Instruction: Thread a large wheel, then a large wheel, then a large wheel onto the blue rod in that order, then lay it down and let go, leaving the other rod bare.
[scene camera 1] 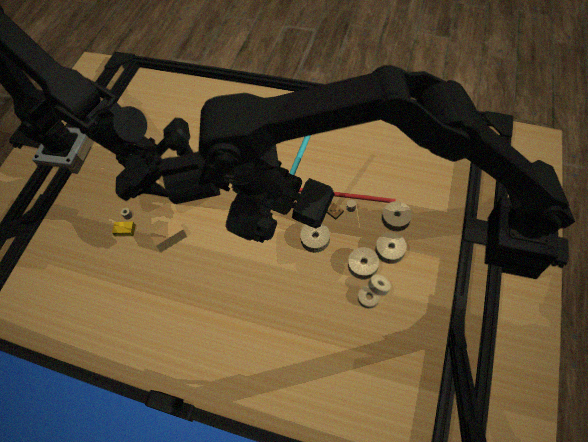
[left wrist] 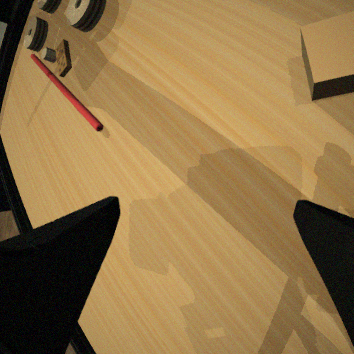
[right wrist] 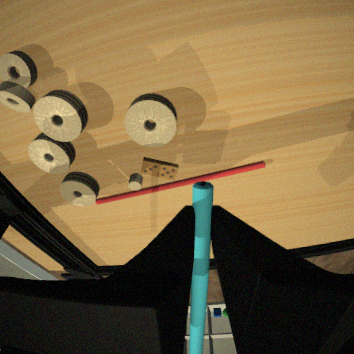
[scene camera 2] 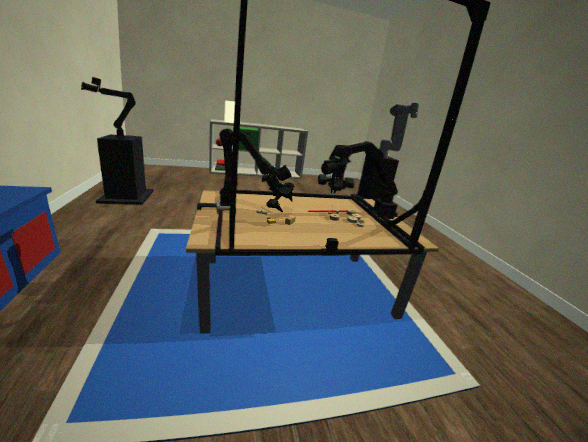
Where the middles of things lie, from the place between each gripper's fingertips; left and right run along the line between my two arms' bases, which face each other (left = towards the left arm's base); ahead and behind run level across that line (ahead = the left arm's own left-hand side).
Labels:
Now: the blue rod (right wrist: 202, 191) 6 cm ahead of my right hand, 1 cm to the right of it and 4 cm above it. Round my right hand: red rod (left wrist: 77, 104) (12 cm ahead, 5 cm to the right, 15 cm below).
Now: the blue rod 10 mm ahead of my left hand, 240 mm to the right of it and 140 mm above it. Also, from my left hand: red rod 70 mm ahead, 280 mm to the right, 40 mm below.

